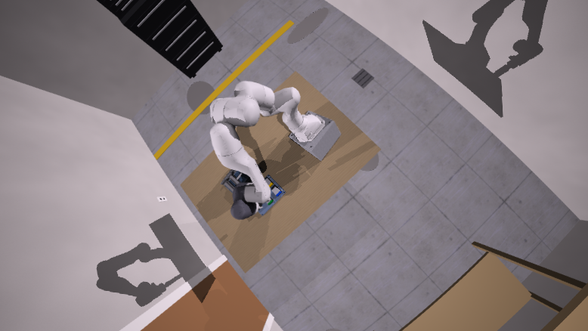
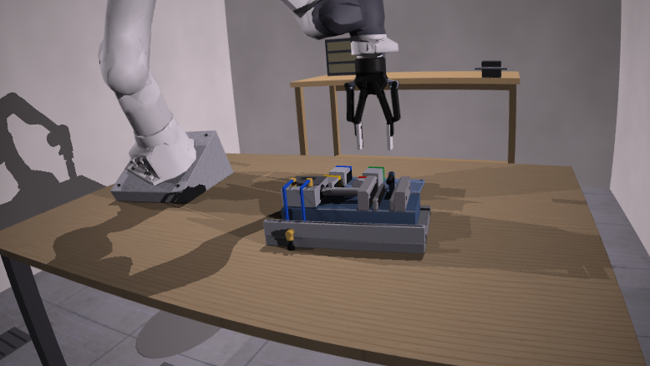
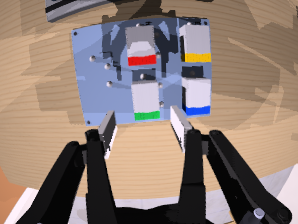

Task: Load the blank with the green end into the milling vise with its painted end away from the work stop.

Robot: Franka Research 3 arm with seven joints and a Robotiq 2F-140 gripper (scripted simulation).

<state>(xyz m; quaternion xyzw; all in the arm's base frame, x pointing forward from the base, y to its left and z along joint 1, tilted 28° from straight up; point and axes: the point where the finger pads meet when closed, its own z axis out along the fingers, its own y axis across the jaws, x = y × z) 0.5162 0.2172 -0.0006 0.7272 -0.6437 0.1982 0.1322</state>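
My gripper is now 10 cm above the green-ended blank, 1 cm to the left of it and 1 cm past it. The rest, counted from my hand: blue-ended blank 10 cm below, 9 cm behind, 2 cm to the right; then red-ended blank 10 cm below, 9 cm to the right; then blue infeed plate 12 cm below, 5 cm to the right.
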